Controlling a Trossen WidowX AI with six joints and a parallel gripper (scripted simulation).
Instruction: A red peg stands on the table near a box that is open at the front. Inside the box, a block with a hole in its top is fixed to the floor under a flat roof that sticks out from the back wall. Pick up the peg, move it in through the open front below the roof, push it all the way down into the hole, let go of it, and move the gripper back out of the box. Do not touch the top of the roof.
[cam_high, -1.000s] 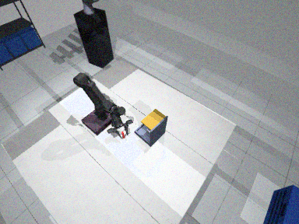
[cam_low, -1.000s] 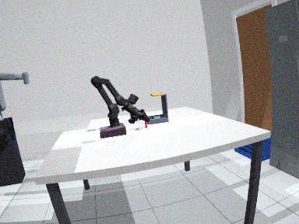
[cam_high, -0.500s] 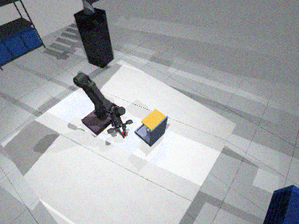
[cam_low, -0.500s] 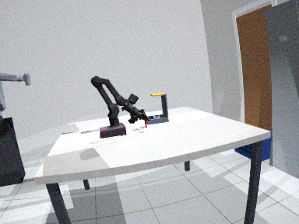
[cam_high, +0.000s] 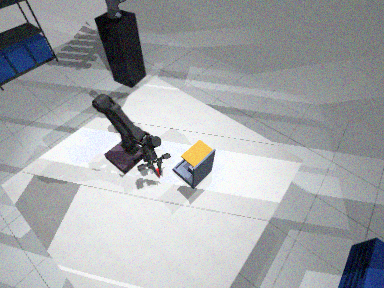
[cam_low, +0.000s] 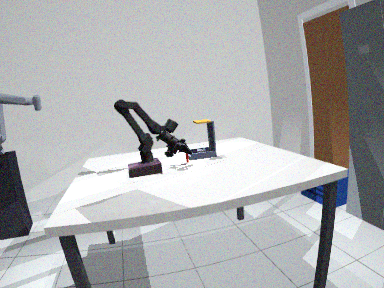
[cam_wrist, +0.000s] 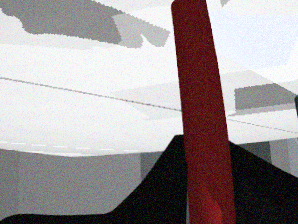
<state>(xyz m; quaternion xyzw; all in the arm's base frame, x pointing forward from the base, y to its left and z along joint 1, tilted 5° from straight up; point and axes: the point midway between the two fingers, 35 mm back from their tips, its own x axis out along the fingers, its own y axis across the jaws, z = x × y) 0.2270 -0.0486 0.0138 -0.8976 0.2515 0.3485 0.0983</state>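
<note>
Right now my gripper tip is 200 mm short of the back wall, 120 mm to the right of it and 60 mm below it. The rest, counted from my gripper tip: red peg (20 mm behind, 10 mm to the left, 10 mm below); then yellow roof (150 mm ahead, 140 mm to the left, 160 mm above).
</note>
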